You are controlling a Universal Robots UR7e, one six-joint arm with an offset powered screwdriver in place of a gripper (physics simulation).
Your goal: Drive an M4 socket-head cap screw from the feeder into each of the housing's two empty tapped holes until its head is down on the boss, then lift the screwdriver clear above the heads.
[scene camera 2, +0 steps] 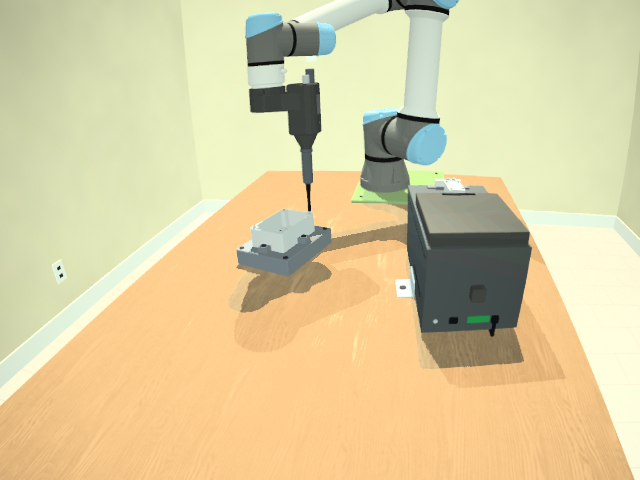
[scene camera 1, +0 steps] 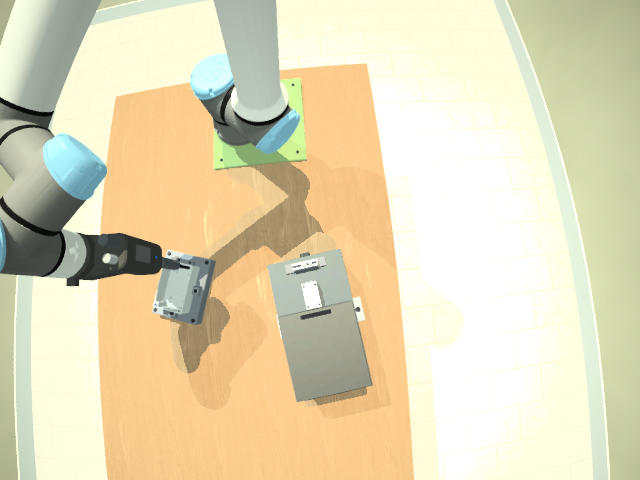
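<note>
The housing (scene camera 1: 174,289) (scene camera 2: 267,239), an open light-grey box, sits in a dark grey base on the table. My screwdriver (scene camera 1: 187,267) (scene camera 2: 309,209) points down, with its thin black bit at the housing's far right corner in scene camera 2. The bit overlaps the inside of the housing in scene camera 1. I cannot tell if the tip touches the corner boss or if a screw is on it. The tapped holes and any screw heads are too small to make out. The dark grey screw feeder (scene camera 1: 330,351) (scene camera 2: 470,281) stands apart, to the right of the housing.
The dark grey base (scene camera 1: 203,294) (scene camera 2: 273,262) has black fasteners around its edge. The feeder has white brackets at its side and a light metal piece on its top. The arm stands on a green plate (scene camera 1: 223,163) (scene camera 2: 361,197) at the table's far end.
</note>
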